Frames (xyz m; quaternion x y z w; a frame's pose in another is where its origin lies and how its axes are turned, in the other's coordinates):
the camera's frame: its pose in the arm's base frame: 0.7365 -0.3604 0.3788 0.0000 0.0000 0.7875 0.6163
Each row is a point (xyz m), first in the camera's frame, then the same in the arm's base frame.
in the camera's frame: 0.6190 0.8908 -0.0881
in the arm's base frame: -0.2770 0.0264 0.2907
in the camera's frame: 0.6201 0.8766 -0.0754
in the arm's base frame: -0.2634 0.0308 0.3034
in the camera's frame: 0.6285 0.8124 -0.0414
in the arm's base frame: -0.2031 0.0544 0.3374
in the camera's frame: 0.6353 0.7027 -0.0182
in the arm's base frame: -0.0983 0.0874 0.3606
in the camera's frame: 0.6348 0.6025 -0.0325
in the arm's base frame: -0.0009 0.1110 0.3463
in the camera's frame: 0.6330 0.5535 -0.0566
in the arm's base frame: 0.0471 0.1210 0.3222
